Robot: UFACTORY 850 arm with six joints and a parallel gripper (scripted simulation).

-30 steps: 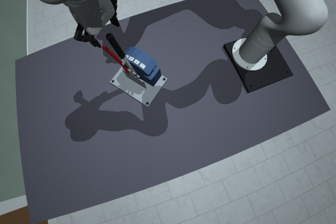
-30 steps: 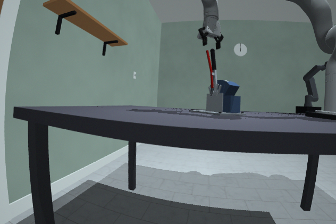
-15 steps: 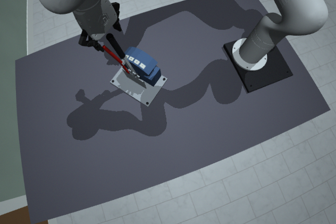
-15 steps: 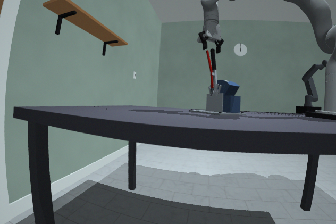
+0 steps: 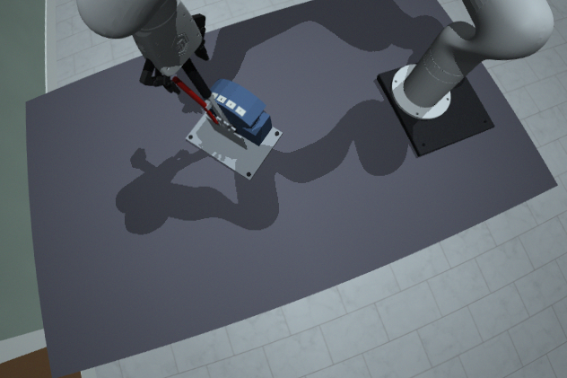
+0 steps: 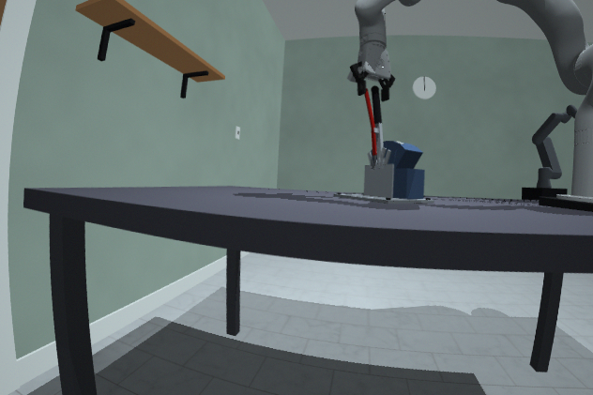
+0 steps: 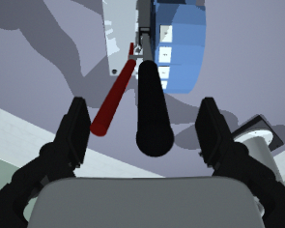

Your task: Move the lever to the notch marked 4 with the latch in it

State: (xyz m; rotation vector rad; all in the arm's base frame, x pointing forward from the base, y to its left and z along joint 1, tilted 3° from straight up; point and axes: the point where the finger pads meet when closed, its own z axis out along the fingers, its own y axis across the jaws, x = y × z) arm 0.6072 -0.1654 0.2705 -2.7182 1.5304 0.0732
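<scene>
Right now my hand is 2 cm to the right of the red bar and 12 cm above it.
</scene>
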